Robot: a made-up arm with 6 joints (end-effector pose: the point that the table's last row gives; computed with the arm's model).
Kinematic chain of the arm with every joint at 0, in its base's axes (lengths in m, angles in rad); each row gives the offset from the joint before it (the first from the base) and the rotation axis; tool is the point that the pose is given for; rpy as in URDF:
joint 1: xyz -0.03 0 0.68 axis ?
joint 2: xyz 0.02 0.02 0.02 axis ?
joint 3: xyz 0 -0.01 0.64 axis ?
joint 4: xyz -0.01 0.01 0 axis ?
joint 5: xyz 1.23 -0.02 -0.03 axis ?
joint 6: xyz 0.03 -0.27 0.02 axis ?
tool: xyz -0.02 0 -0.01 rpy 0.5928 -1.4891 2.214
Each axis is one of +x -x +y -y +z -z.
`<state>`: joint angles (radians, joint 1 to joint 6).
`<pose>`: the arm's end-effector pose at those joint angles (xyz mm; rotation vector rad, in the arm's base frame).
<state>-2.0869 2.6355 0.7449 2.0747 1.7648 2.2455</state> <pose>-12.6 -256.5 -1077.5 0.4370 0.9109 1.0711</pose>
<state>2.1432 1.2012 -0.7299 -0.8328 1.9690 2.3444</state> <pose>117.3 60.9 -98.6 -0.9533 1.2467 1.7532</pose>
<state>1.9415 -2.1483 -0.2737 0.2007 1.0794 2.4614</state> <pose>558.2 -762.8 1480.6 0.7283 -1.6072 1.5845</pose>
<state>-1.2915 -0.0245 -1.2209 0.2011 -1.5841 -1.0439</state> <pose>-153.5 -526.0 196.7 1.2034 -1.8363 -2.0165</pose>
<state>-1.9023 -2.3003 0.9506 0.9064 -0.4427 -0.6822</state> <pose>346.9 1627.2 -69.0 -1.5162 0.7586 1.2200</pose>
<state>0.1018 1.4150 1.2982 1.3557 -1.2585 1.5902</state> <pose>1887.2 118.9 938.6 0.7533 1.7762 -0.5824</pose>
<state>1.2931 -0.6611 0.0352 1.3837 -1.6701 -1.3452</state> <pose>151.1 368.7 2203.7 2.1587 -1.0443 1.7880</pose>
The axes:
joint 1: +z
joint 2: +y
joint 3: -y
joint 4: -x
joint 5: -y
joint 6: -x

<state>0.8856 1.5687 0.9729 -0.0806 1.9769 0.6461</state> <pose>1212.7 1089.1 -15.7 -0.2351 0.3811 -2.9962</pose>
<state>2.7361 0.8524 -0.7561 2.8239 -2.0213 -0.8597</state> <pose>-677.0 -20.8 -110.6 1.2034 -0.6713 -2.5858</pose>
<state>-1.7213 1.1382 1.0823 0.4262 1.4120 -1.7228</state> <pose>-539.9 -1748.4 1001.7 0.4910 -0.8689 2.8233</pose>
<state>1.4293 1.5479 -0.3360 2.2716 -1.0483 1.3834</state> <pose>-146.3 535.6 -542.2 -2.3514 1.3749 -0.5932</pose>
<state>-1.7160 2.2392 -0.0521 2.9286 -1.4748 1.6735</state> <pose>304.0 175.1 -696.2 -0.2129 -2.7550 0.5329</pose>
